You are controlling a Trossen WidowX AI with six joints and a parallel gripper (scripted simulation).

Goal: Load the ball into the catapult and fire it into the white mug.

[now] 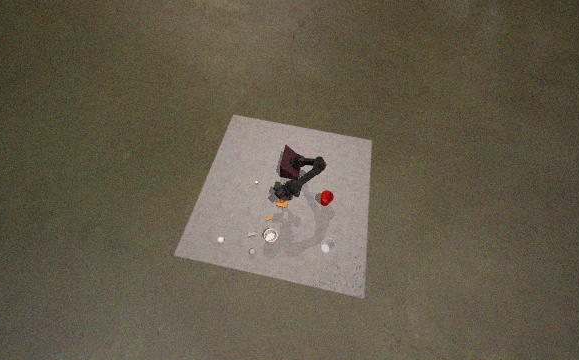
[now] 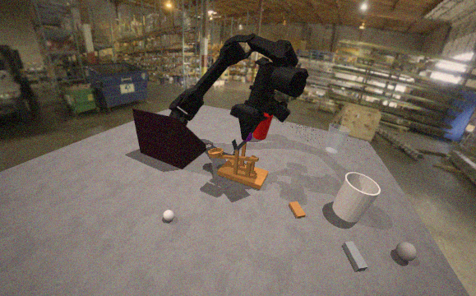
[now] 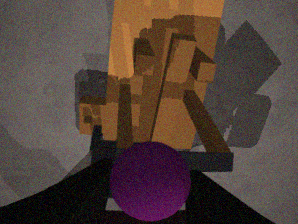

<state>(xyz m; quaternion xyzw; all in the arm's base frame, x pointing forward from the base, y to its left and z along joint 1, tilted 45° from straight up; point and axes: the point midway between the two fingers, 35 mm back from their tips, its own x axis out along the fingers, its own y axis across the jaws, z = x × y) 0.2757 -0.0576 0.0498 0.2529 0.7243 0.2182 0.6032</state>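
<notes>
The catapult is 30 mm behind my gripper tip, 10 mm to the left of it and 70 mm below it. Also, from my gripper tip: orange block (180 mm ahead, 100 mm to the right, 120 mm below); then white ball (90 mm behind, 250 mm to the right, 110 mm below); then purple ball (10 mm above).
</notes>
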